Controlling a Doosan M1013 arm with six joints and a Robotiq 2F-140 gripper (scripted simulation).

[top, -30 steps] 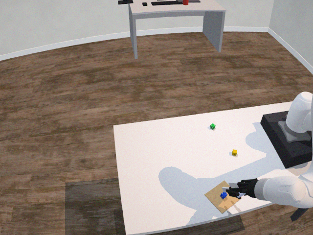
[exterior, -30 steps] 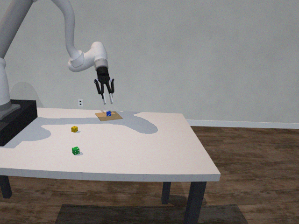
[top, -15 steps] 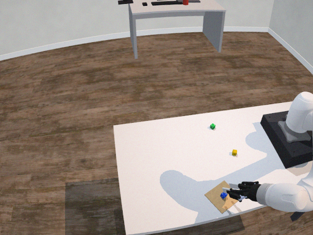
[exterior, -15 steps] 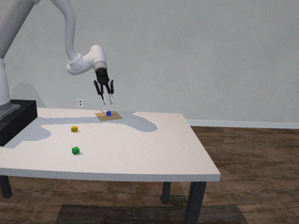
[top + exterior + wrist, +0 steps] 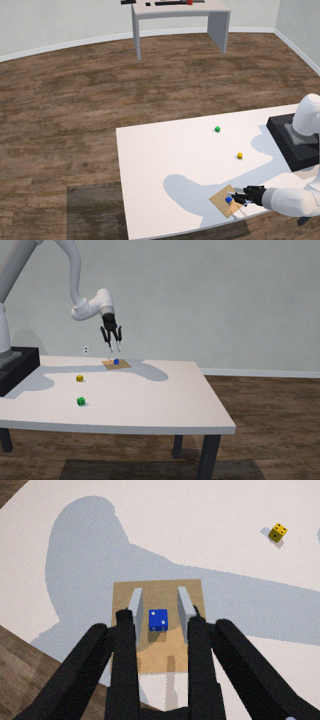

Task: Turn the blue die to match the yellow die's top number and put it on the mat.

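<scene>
The blue die is 10 mm ahead of my hand, 10 mm to the right of it and 90 mm below it. The rest, counted from my hand: yellow die 110 mm behind, 280 mm to the right, 90 mm below; tan mat 10 mm ahead, 20 mm to the right, 100 mm below; green die 20 mm behind, 500 mm to the right, 90 mm below.
</scene>
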